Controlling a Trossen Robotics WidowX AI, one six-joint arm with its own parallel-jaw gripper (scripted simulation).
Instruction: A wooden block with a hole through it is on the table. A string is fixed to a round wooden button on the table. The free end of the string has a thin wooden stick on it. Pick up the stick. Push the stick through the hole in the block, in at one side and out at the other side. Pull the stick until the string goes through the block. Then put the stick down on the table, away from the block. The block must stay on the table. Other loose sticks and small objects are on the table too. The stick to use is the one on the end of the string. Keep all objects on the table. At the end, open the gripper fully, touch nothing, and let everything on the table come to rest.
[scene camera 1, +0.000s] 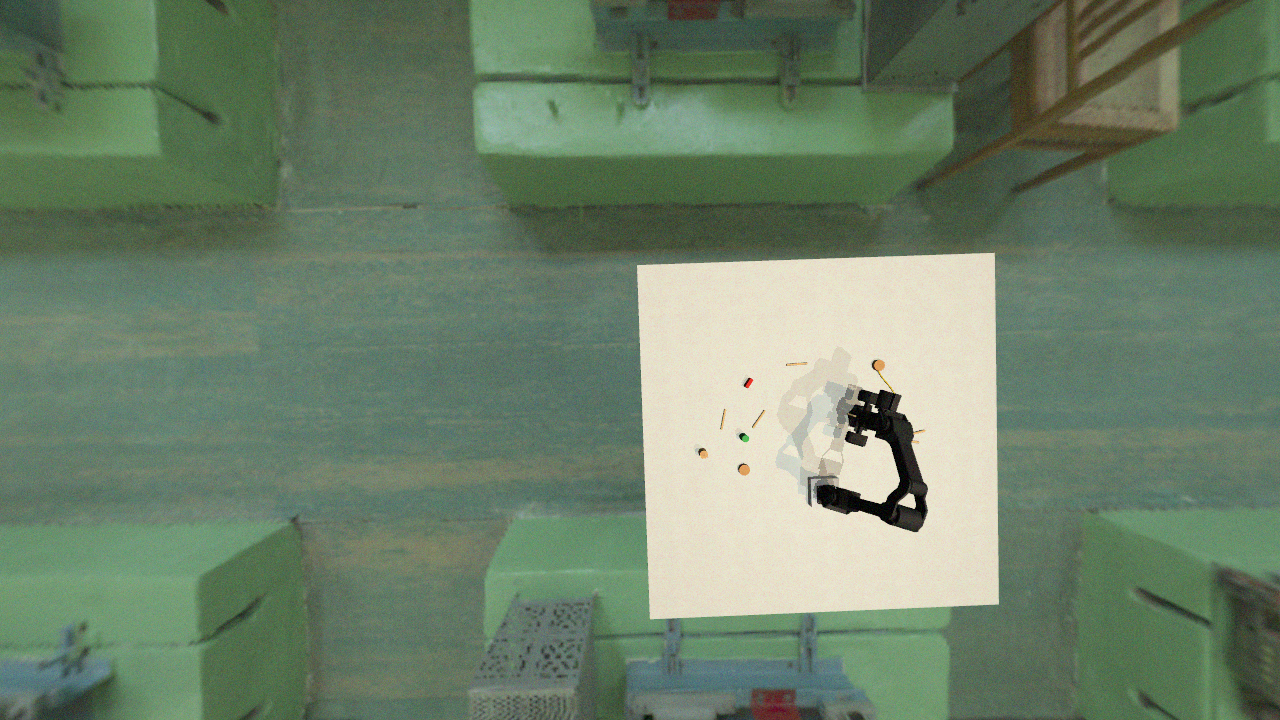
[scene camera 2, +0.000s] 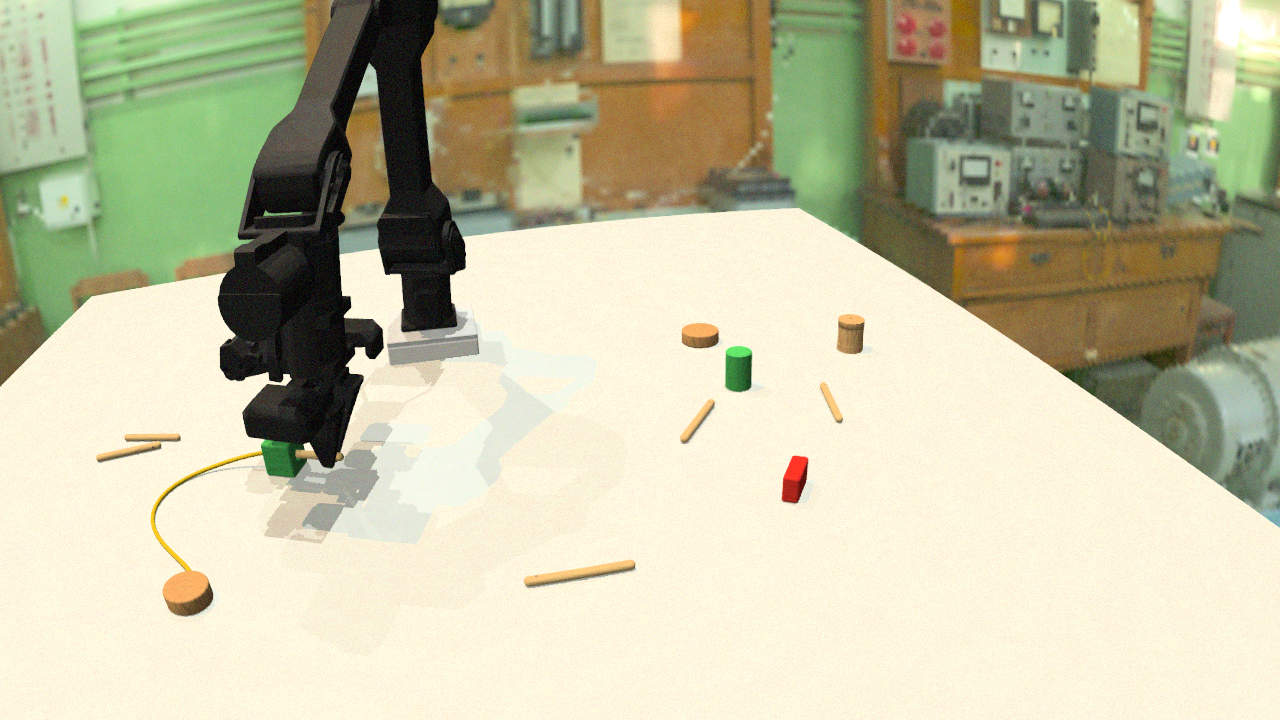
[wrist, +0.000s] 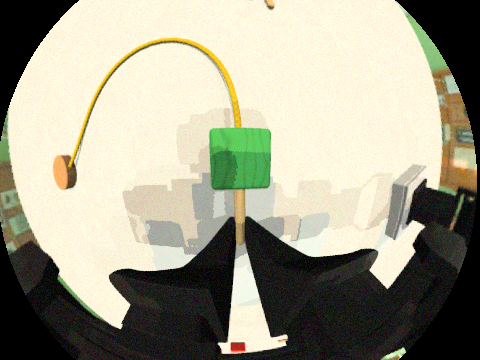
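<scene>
You can see my gripper (scene camera 2: 330, 464), and it's also there as my gripper (scene camera 1: 849, 414) and my gripper (wrist: 239, 221). There's a green block (scene camera 2: 279, 457), which the wrist view shows too, as the green block (wrist: 240, 157), but scene camera 1 does not show the green block, hidden by my gripper. There's a wooden cylinder (scene camera 2: 851, 327), and the wrist view misses the wooden cylinder, hidden by my gripper. A green cylinder (scene camera 2: 738, 359) and a red block (scene camera 2: 795, 477) are there too.
</scene>
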